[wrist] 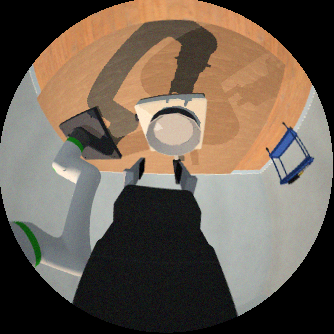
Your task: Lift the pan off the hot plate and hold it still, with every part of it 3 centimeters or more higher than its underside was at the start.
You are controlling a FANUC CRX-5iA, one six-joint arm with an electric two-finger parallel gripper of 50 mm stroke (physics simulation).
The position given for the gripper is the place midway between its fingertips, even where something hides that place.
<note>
In view: the gripper (160,165), a hot plate (191,105) and a grey pan (175,134).
</note>
